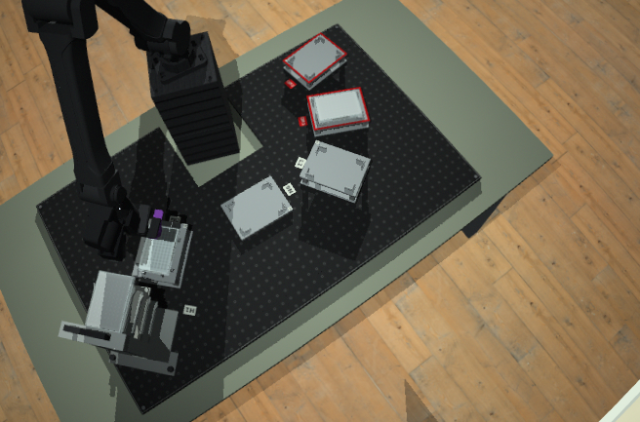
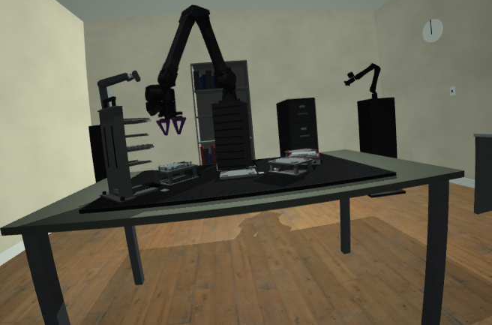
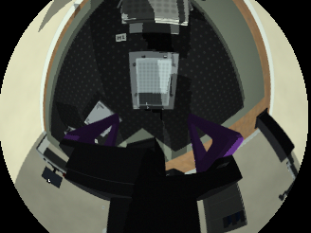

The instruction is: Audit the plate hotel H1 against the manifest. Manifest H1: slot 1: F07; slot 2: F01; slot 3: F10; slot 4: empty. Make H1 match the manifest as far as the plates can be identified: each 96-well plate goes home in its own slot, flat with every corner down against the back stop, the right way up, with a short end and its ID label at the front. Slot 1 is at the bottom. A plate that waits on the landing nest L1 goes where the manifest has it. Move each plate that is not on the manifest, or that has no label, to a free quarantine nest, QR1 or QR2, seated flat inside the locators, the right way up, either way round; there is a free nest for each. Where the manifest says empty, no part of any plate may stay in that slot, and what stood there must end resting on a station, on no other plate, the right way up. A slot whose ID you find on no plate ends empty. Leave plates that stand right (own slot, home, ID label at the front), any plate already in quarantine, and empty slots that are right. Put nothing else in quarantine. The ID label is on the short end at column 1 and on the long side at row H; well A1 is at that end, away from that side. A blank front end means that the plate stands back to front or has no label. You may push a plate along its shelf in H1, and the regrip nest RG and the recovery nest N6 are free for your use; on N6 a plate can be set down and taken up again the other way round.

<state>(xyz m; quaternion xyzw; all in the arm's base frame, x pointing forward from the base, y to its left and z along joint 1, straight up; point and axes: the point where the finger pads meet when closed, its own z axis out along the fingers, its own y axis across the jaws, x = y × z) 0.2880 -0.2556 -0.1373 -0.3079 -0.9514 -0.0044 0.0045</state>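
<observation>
The regrip nest RG lies 16 cm below my hand. Also, from my hand: plate hotel H1: 22 cm ahead, 16 cm to the right, 5 cm below; then recovery nest N6: 28 cm to the left, 21 cm below; then grey 96-well plate: 15 cm ahead, 11 cm to the right, 6 cm above.
</observation>
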